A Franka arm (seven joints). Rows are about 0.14 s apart.
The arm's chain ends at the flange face. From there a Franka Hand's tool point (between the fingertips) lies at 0.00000 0.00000 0.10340 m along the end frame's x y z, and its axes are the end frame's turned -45 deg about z.
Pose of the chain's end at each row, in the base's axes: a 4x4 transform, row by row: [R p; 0 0 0 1], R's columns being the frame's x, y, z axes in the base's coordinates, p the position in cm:
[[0.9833 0.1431 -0.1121 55.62], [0.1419 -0.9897 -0.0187 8.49], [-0.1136 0.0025 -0.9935 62.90], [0 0 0 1]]
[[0.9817 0.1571 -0.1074 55.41], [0.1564 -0.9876 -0.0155 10.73], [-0.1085 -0.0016 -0.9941 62.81], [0 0 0 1]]
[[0.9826 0.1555 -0.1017 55.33], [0.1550 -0.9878 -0.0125 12.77], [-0.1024 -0.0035 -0.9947 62.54], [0 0 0 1]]
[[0.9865 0.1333 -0.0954 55.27], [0.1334 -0.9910 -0.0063 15.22], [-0.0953 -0.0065 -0.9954 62.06], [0 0 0 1]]
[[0.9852 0.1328 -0.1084 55.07], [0.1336 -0.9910 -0.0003 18.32], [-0.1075 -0.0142 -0.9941 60.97], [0 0 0 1]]
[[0.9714 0.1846 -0.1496 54.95], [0.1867 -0.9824 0.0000 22.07], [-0.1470 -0.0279 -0.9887 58.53], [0 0 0 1]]
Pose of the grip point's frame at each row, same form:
[[0.5941 0.7965 -0.1121 54.46], [0.8002 -0.5995 -0.0187 8.30], [-0.0821 -0.0786 -0.9935 52.63], [0 0 0 1]]
[[0.5831 0.8053 -0.1074 54.30], [0.8089 -0.5877 -0.0155 10.57], [-0.0756 -0.0779 -0.9941 52.53], [0 0 0 1]]
[[0.5848 0.8048 -0.1017 54.28], [0.8081 -0.5889 -0.0125 12.64], [-0.0699 -0.0749 -0.9947 52.25], [0 0 0 1]]
[[0.6033 0.7918 -0.0954 54.28], [0.7951 -0.6064 -0.0063 15.15], [-0.0628 -0.0720 -0.9954 51.77], [0 0 0 1]]
[[0.6027 0.7905 -0.1084 53.95], [0.7952 -0.6063 -0.0003 18.32], [-0.0660 -0.0861 -0.9941 50.69], [0 0 0 1]]
[[0.5564 0.8174 -0.1496 53.40], [0.8267 -0.5626 0.0000 22.07], [-0.0842 -0.1237 -0.9887 48.31], [0 0 0 1]]

